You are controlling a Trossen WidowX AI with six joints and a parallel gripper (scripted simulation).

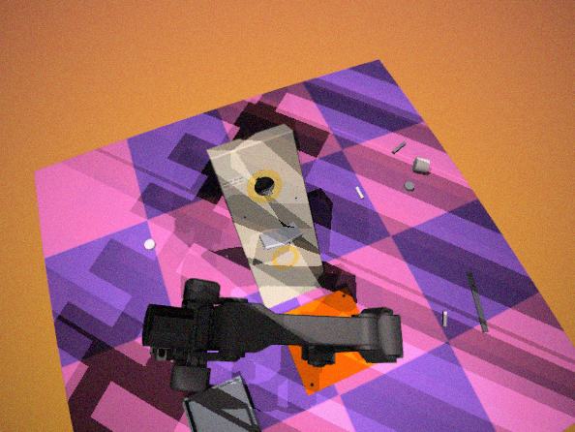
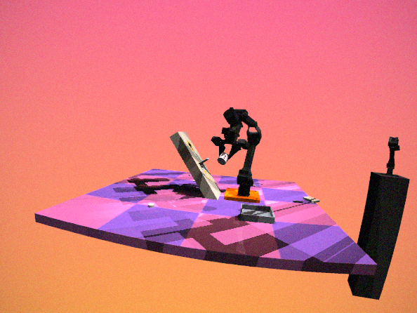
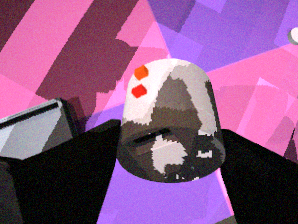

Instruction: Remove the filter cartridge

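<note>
Now: gripper tip 25 cm above the grey tray, 18 cm past it and 1 cm to the left of it. Round my gripper tip: round pale filter cartridge (right at my gripper tip).
</note>
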